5 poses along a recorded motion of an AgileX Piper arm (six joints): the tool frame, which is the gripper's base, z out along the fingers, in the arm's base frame.
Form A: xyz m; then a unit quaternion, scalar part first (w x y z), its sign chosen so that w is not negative.
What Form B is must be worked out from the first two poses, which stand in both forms.
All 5 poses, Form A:
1: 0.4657 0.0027 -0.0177 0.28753 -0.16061 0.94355 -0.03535
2: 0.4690 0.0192 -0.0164 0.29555 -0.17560 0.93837 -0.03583
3: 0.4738 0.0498 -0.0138 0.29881 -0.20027 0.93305 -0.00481
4: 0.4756 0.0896 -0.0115 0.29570 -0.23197 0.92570 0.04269
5: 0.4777 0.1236 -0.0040 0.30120 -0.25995 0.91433 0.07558
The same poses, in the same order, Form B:
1:
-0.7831 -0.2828 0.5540 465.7
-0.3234 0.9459 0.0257 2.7
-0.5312 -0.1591 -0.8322 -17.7
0 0 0 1

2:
-0.7636 -0.3084 0.5672 469.0
-0.3507 0.9358 0.0366 19.2
-0.5421 -0.1710 -0.8227 -16.4
0 0 0 1

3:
-0.7412 -0.3708 0.5595 473.8
-0.3766 0.9197 0.1107 49.8
-0.5557 -0.1287 -0.8214 -13.8
0 0 0 1

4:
-0.7175 -0.4547 0.5277 475.6
-0.4042 0.8887 0.2162 89.6
-0.5673 -0.0582 -0.8215 -11.5
0 0 0 1

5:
-0.6834 -0.5209 0.5115 477.7
-0.4298 0.8534 0.2948 123.6
-0.5901 -0.0184 -0.8071 -4.0
0 0 0 1

